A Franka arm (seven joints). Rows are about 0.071 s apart.
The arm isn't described. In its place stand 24 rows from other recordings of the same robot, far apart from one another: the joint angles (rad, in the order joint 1, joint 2, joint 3, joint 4, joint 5, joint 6, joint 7), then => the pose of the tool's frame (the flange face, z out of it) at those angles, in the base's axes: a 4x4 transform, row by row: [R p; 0 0 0 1], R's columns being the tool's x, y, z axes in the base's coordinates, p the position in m.
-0.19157 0.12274 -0.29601 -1.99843 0.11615 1.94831 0.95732 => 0.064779, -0.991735, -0.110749, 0.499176; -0.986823, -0.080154, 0.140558, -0.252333; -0.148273, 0.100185, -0.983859, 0.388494; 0, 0, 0, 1
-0.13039 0.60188 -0.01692 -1.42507 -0.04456 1.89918 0.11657 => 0.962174, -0.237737, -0.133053, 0.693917; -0.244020, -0.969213, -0.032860, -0.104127; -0.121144, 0.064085, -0.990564, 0.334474; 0, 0, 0, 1
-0.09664 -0.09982 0.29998 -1.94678 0.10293 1.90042 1.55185 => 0.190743, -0.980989, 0.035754, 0.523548; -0.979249, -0.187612, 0.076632, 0.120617; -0.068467, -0.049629, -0.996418, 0.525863; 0, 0, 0, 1
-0.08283 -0.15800 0.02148 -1.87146 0.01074 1.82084 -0.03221 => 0.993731, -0.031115, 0.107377, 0.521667; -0.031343, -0.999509, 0.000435, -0.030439; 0.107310, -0.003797, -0.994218, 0.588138; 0, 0, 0, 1
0.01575 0.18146 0.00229 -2.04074 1.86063 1.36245 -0.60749 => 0.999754, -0.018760, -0.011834, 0.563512; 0.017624, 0.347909, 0.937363, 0.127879; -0.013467, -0.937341, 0.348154, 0.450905; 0, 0, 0, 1
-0.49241 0.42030 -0.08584 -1.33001 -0.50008 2.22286 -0.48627 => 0.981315, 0.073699, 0.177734, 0.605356; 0.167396, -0.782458, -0.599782, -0.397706; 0.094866, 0.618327, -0.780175, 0.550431; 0, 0, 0, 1
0.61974 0.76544 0.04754 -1.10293 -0.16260 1.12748 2.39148 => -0.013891, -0.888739, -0.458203, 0.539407; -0.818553, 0.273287, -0.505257, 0.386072; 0.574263, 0.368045, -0.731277, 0.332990; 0, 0, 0, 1
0.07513 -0.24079 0.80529 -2.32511 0.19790 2.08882 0.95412 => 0.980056, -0.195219, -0.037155, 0.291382; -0.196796, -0.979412, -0.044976, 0.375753; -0.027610, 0.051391, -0.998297, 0.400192; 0, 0, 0, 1
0.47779 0.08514 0.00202 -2.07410 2.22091 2.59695 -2.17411 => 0.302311, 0.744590, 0.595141, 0.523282; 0.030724, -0.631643, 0.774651, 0.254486; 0.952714, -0.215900, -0.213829, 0.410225; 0, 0, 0, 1
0.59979 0.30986 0.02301 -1.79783 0.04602 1.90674 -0.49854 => 0.437543, 0.878663, -0.191071, 0.495675; 0.886027, -0.457524, -0.075022, 0.358978; -0.153339, -0.136469, -0.978705, 0.361006; 0, 0, 0, 1
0.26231 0.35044 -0.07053 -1.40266 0.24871 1.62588 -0.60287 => 0.720948, 0.673894, -0.161558, 0.634537; 0.692729, -0.694421, 0.194697, 0.155713; 0.019016, -0.252282, -0.967467, 0.498639; 0, 0, 0, 1
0.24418 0.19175 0.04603 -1.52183 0.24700 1.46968 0.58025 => 0.904926, -0.302920, -0.298913, 0.560855; -0.260642, -0.949736, 0.173401, 0.194571; -0.336415, -0.079006, -0.938394, 0.533241; 0, 0, 0, 1
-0.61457 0.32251 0.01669 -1.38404 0.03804 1.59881 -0.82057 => 0.974764, 0.213769, -0.064324, 0.535323; 0.219275, -0.970902, 0.096270, -0.361636; -0.041872, -0.107945, -0.993275, 0.520609; 0, 0, 0, 1
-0.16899 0.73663 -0.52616 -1.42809 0.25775 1.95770 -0.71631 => 0.987628, 0.007944, -0.156611, 0.595363; 0.004654, -0.999761, -0.021364, -0.382623; -0.156743, 0.020370, -0.987429, 0.291215; 0, 0, 0, 1
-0.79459 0.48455 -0.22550 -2.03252 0.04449 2.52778 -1.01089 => 0.998384, -0.017259, -0.054137, 0.316890; -0.020558, -0.997927, -0.060982, -0.512130; -0.052973, 0.061996, -0.996670, 0.211880; 0, 0, 0, 1
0.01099 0.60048 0.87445 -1.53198 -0.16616 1.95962 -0.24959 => 0.466447, 0.863177, -0.193268, 0.512508; 0.878242, -0.425886, 0.217513, 0.449362; 0.105442, -0.271194, -0.956732, 0.406951; 0, 0, 0, 1
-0.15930 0.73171 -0.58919 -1.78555 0.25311 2.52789 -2.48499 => -0.120347, 0.991882, -0.041066, 0.513298; 0.961201, 0.106082, -0.254637, -0.429294; -0.248214, -0.070118, -0.966164, 0.213354; 0, 0, 0, 1
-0.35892 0.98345 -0.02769 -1.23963 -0.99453 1.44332 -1.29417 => -0.091875, 0.701936, -0.706289, 0.599175; 0.547515, -0.556837, -0.624627, -0.344880; -0.831737, -0.444092, -0.333161, 0.178813; 0, 0, 0, 1
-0.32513 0.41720 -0.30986 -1.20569 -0.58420 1.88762 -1.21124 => 0.709268, 0.694344, -0.121759, 0.569304; 0.457110, -0.584493, -0.670387, -0.407829; -0.536646, 0.419827, -0.731954, 0.598452; 0, 0, 0, 1
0.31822 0.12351 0.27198 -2.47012 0.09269 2.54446 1.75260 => 0.320428, -0.943662, -0.082628, 0.393541; -0.944586, -0.324866, 0.047102, 0.264685; -0.071291, 0.062956, -0.995467, 0.242548; 0, 0, 0, 1
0.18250 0.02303 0.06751 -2.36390 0.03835 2.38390 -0.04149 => 0.965452, 0.260412, -0.009431, 0.484936; 0.260573, -0.965093, 0.026389, 0.124227; -0.002230, -0.027935, -0.999607, 0.316553; 0, 0, 0, 1
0.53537 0.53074 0.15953 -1.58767 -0.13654 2.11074 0.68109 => 0.997774, 0.062088, 0.024340, 0.542742; 0.062747, -0.997656, -0.027295, 0.425019; 0.022589, 0.028762, -0.999331, 0.330305; 0, 0, 0, 1
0.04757 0.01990 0.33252 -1.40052 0.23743 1.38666 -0.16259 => 0.835772, 0.535280, -0.122313, 0.491289; 0.548952, -0.809834, 0.206931, 0.224536; 0.011713, -0.240091, -0.970680, 0.680613; 0, 0, 0, 1
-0.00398 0.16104 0.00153 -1.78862 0.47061 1.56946 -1.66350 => 0.083213, 0.940384, -0.329777, 0.565817; 0.887094, 0.080870, 0.454449, 0.047145; 0.454025, -0.330360, -0.827480, 0.445119; 0, 0, 0, 1
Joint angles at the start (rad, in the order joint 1, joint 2, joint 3, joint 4, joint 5, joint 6, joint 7):
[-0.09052 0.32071 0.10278 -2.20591 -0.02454 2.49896 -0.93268]
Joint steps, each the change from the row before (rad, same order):
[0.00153 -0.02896 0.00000 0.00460 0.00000 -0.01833 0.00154]
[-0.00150 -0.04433 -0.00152 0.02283 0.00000 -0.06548 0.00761]
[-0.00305 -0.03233 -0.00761 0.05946 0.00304 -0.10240 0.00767]
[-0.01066 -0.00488 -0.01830 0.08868 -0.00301 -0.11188 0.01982]
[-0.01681 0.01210 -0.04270 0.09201 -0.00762 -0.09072 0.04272]
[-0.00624 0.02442 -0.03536 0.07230 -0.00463 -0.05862 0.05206]
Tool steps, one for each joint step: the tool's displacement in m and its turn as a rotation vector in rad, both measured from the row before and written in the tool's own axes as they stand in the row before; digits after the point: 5 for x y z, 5 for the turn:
[0.00179 0.00113 -0.01615 -0.01414 0.00611 -0.00033]
[0.00068 0.00422 -0.02788 -0.00468 -0.00399 0.01048]
[0.00029 0.01142 -0.03379 0.00627 -0.00984 0.02112]
[-0.00600 0.02119 -0.03148 0.01037 -0.01714 0.04815]
[-0.02045 0.03222 -0.02610 0.00067 -0.01811 0.09937]
[-0.01219 0.02482 -0.01302 0.00184 -0.01584 0.09231]

